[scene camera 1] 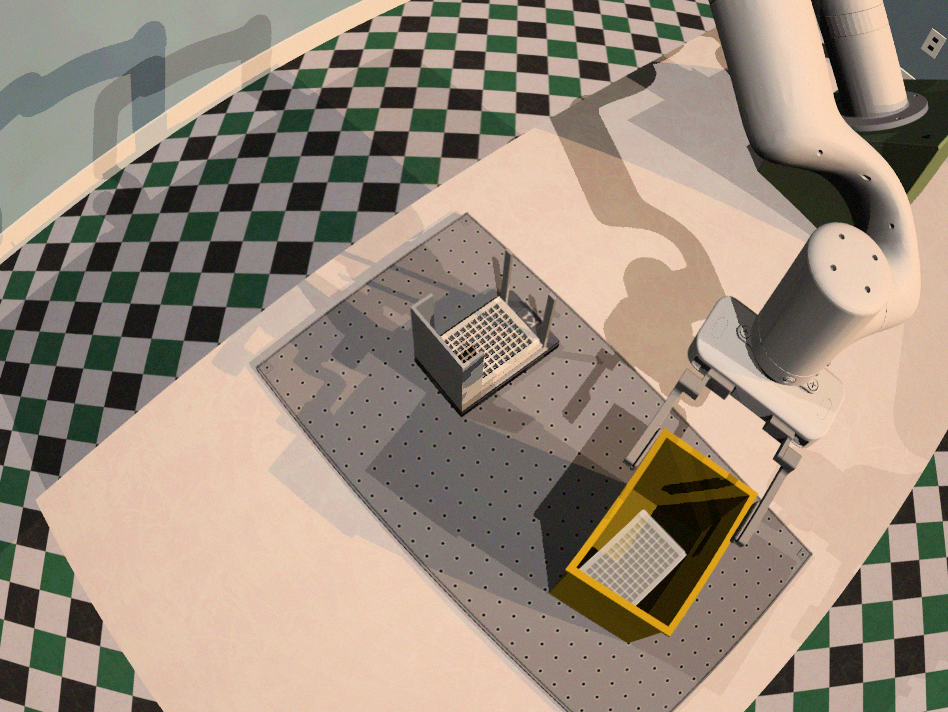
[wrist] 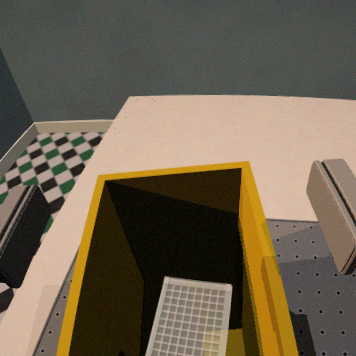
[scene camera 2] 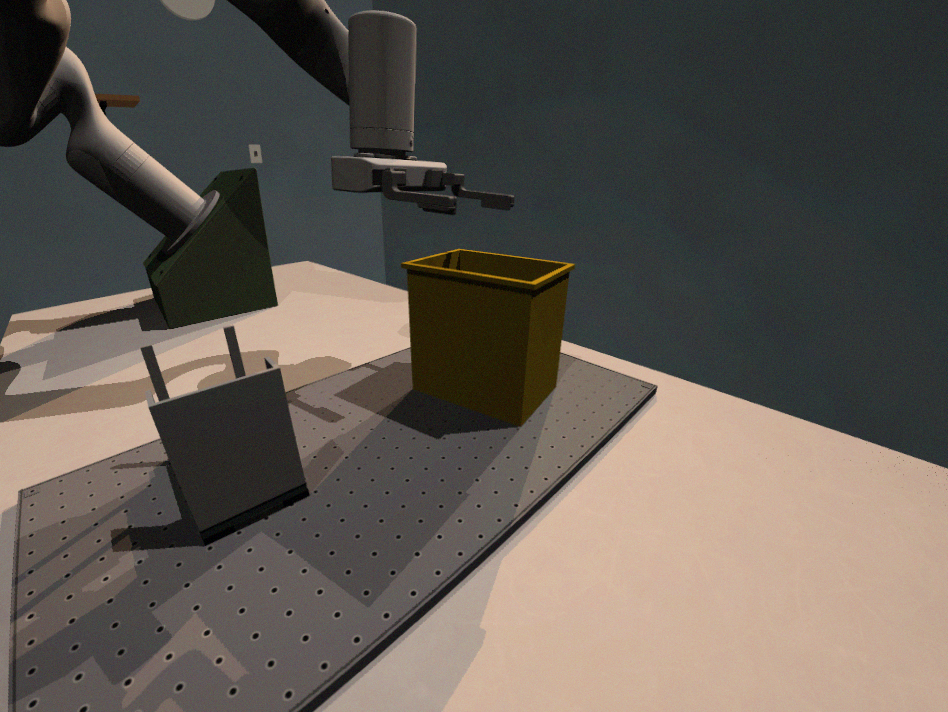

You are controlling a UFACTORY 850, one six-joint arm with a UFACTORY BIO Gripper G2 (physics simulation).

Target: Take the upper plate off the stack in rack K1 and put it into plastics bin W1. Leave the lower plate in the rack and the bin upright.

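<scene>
My gripper (scene camera 1: 684,505) is visible, and the wrist view also shows the gripper (wrist: 169,186). Visible as well: a plate (scene camera 1: 642,554) and a plate (scene camera 1: 506,341).
</scene>
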